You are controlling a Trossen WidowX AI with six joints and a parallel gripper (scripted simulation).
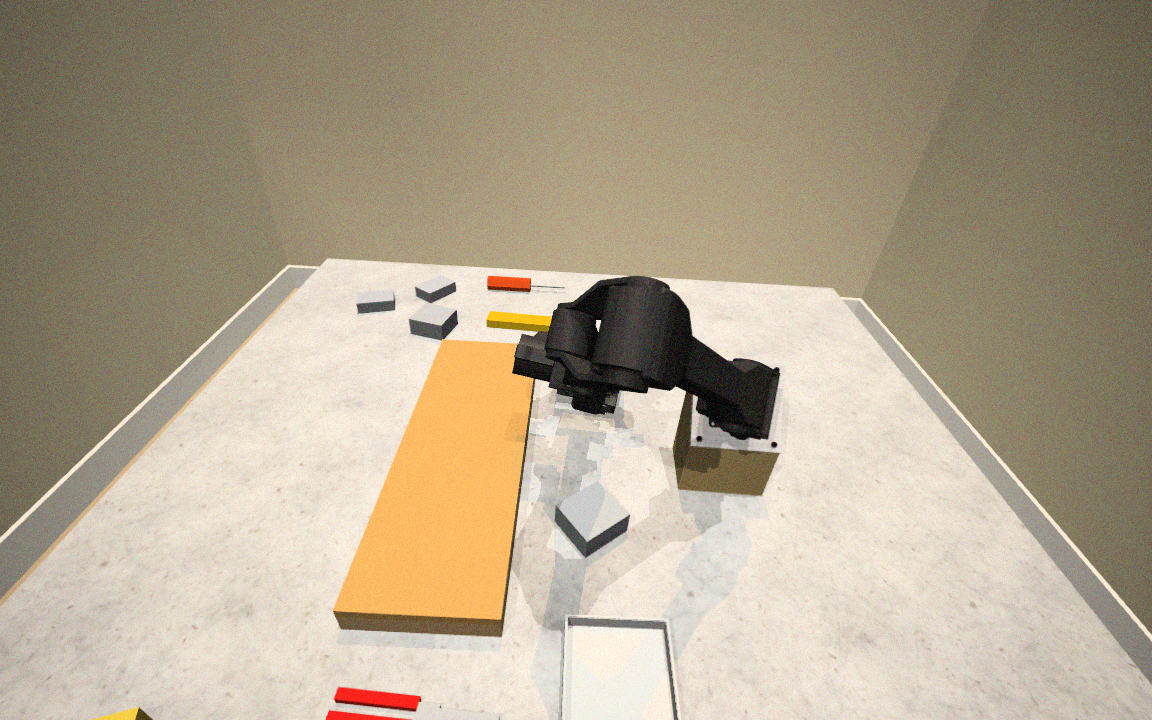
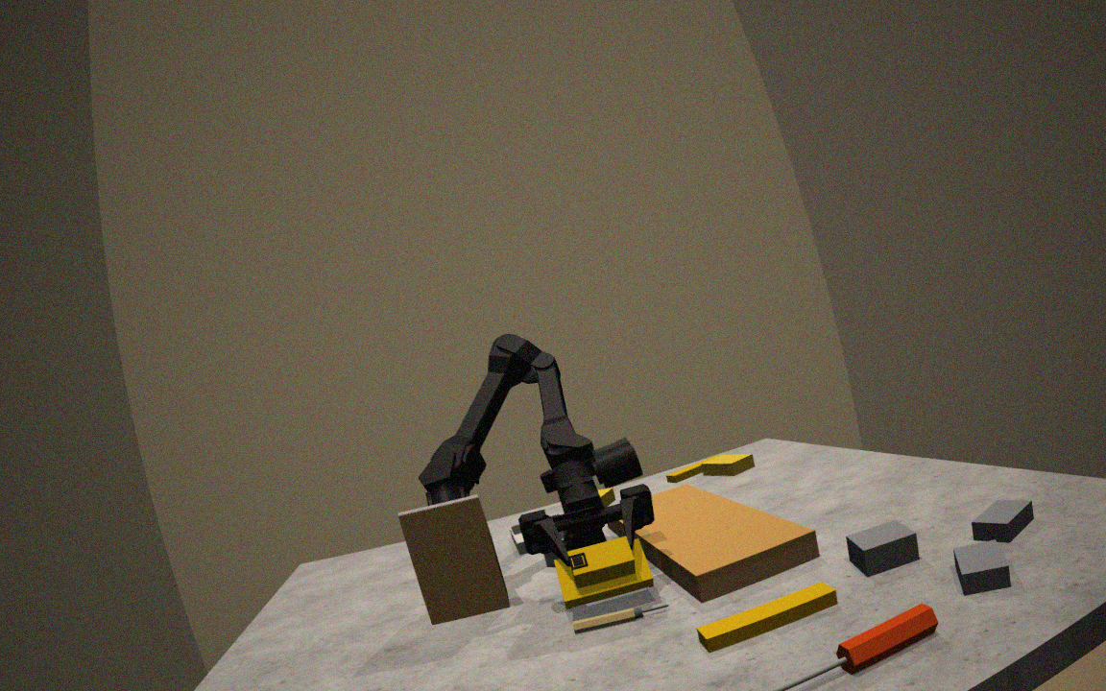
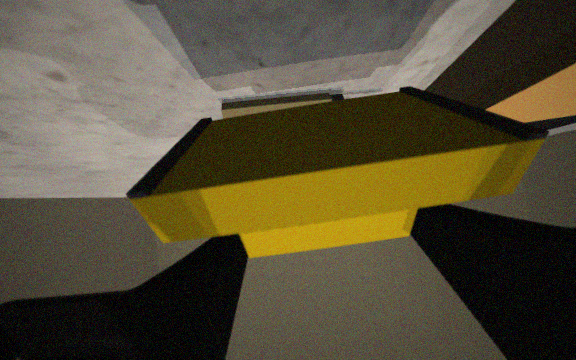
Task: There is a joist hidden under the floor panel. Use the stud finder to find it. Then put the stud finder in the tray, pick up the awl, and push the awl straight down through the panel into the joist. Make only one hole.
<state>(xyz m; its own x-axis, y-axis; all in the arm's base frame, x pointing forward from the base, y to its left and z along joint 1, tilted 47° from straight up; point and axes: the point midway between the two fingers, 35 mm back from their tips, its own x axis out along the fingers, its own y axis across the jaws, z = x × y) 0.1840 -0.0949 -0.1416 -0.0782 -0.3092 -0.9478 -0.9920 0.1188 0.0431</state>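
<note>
The wooden-handled awl is 1 cm ahead of my gripper tip, 4 cm to the right of it and 8 cm below it. From my gripper tip the other things lie so: square light 3 cm behind, 1 cm to the right; then white tray 1 cm behind, 52 cm to the left, 7 cm below; then stud finder 2 cm behind, 1 cm below.
</note>
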